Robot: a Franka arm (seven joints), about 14 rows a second.
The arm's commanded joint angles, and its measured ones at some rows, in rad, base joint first. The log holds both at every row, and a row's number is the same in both.
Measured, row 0:
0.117, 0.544, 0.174, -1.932, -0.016, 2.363, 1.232
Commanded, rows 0 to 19:
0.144, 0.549, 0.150, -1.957, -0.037, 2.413, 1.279
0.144, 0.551, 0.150, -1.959, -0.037, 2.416, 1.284
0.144, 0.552, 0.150, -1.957, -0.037, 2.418, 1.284
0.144, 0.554, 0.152, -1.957, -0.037, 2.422, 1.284
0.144, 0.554, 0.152, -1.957, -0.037, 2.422, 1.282
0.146, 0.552, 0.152, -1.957, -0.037, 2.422, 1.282
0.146, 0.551, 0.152, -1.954, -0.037, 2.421, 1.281
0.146, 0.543, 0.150, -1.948, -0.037, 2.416, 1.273
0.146, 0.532, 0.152, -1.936, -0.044, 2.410, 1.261
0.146, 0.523, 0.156, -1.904, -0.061, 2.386, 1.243
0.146, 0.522, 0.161, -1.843, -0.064, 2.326, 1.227
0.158, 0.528, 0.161, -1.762, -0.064, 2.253, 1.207
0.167, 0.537, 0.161, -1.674, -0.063, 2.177, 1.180
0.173, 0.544, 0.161, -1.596, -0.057, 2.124, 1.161
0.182, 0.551, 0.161, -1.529, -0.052, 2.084, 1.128
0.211, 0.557, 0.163, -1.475, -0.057, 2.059, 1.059
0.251, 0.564, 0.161, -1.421, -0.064, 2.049, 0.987
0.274, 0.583, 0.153, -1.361, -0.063, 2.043, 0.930
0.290, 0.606, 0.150, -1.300, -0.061, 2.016, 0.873
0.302, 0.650, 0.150, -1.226, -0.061, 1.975, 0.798
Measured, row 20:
0.262, 0.553, 0.169, -1.398, -0.054, 2.050, 0.927
